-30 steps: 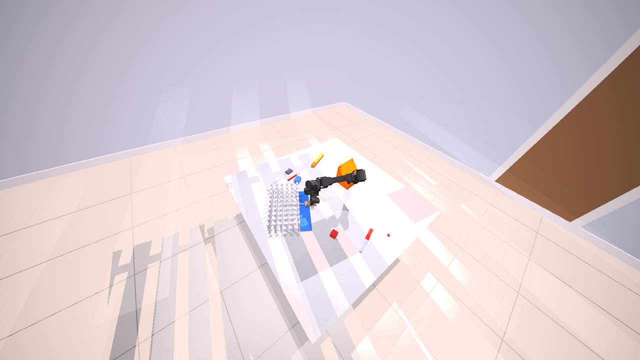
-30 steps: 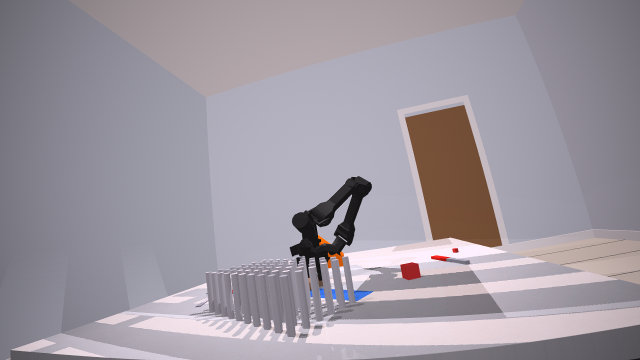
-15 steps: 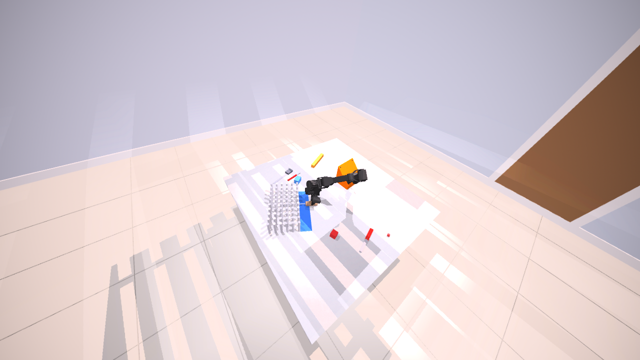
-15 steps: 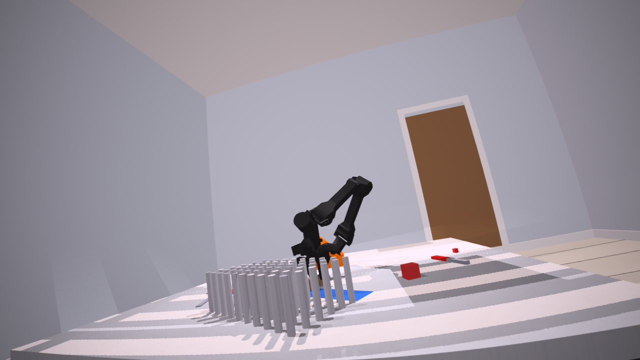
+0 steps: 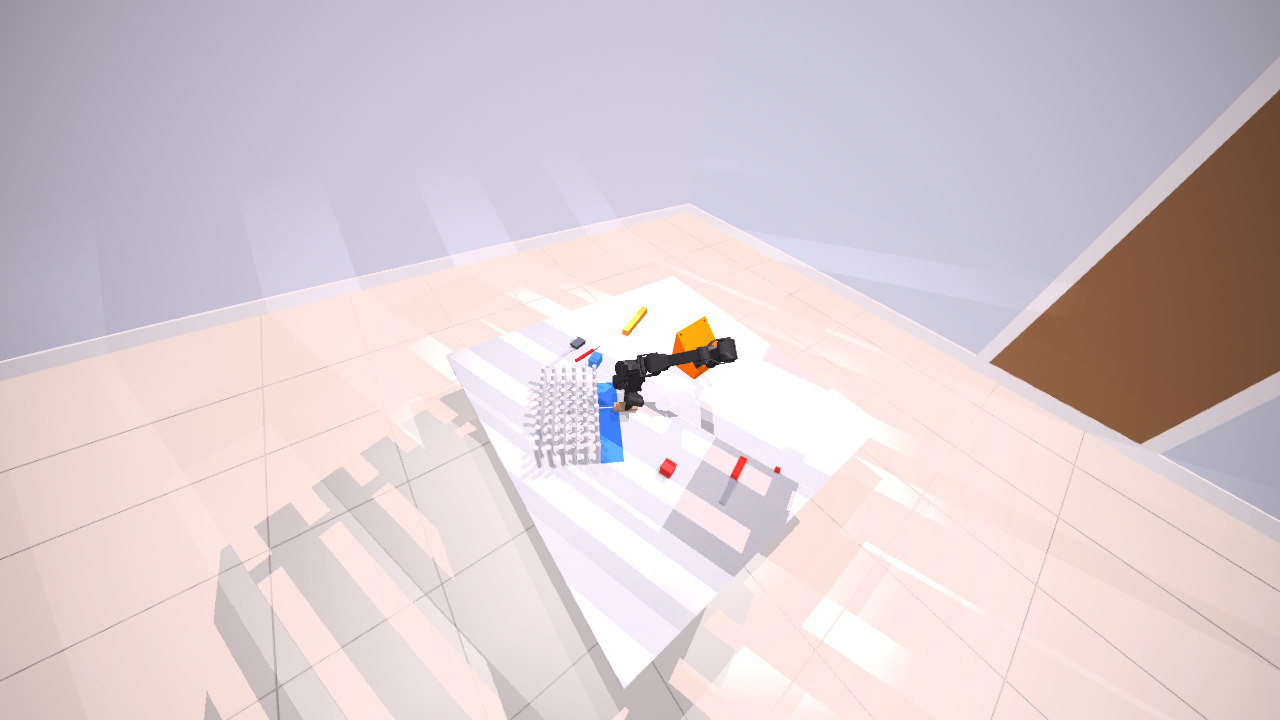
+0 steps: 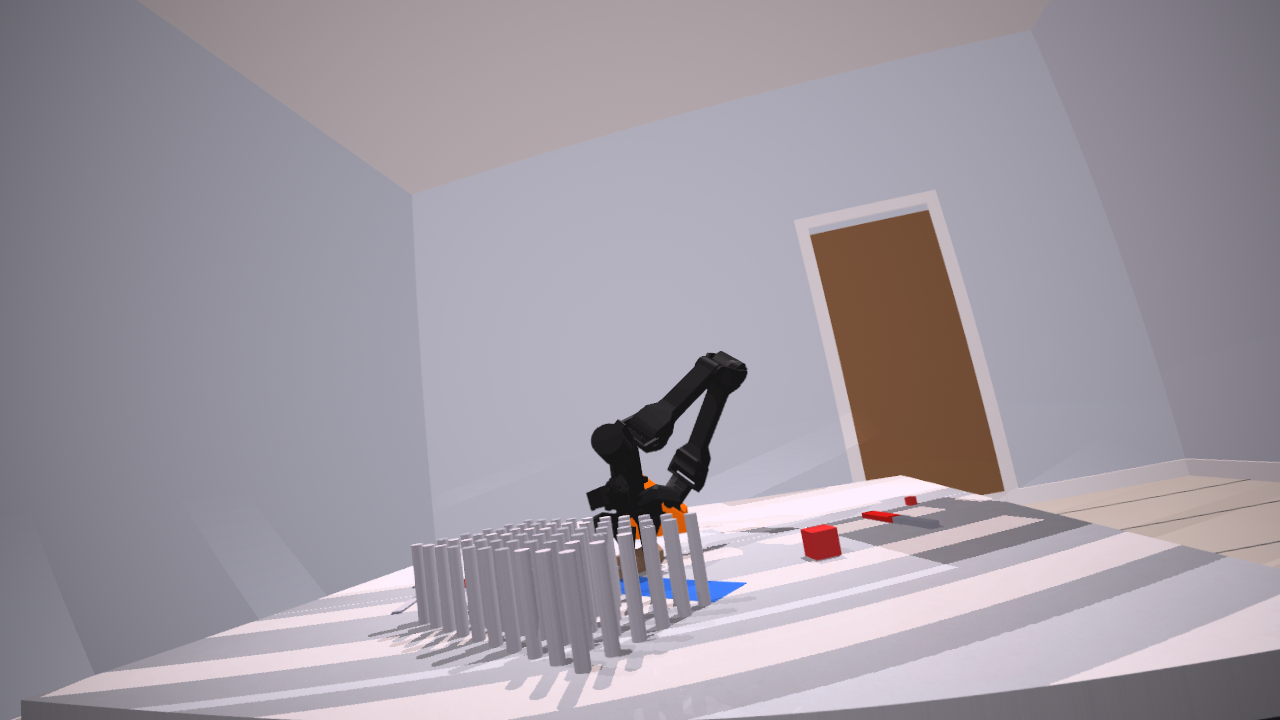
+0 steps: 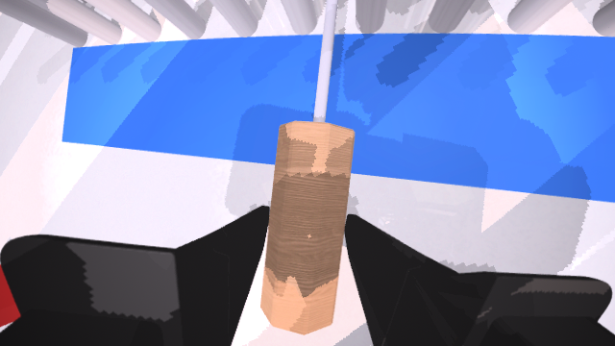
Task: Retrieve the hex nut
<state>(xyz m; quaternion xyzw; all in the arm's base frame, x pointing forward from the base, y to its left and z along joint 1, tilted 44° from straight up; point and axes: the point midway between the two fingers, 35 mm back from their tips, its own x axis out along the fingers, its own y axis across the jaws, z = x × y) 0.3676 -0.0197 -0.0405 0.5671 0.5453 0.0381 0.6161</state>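
Right now the blue taped strip is 80 mm ahead of my gripper tip, 10 mm to the right of it and 20 mm below it. From my gripper tip the other things lie so: blue block 70 mm behind, 270 mm to the right; then yellow bar 410 mm behind, 360 mm to the right; then thin red stick 110 mm behind, 340 mm to the right, 10 mm below.
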